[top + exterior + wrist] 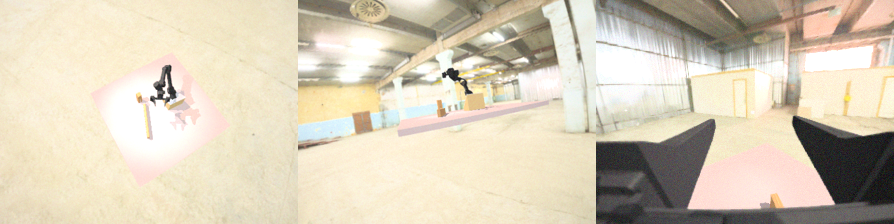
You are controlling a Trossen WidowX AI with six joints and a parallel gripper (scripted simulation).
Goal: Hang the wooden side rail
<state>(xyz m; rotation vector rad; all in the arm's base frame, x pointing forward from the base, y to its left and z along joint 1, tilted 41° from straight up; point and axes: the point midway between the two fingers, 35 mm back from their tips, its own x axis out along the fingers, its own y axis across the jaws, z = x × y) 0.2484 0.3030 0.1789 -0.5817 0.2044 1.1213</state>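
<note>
The headboard post lies 36 cm below my gripper tip, 31 cm to the right of it and 10 cm ahead of it.
</note>
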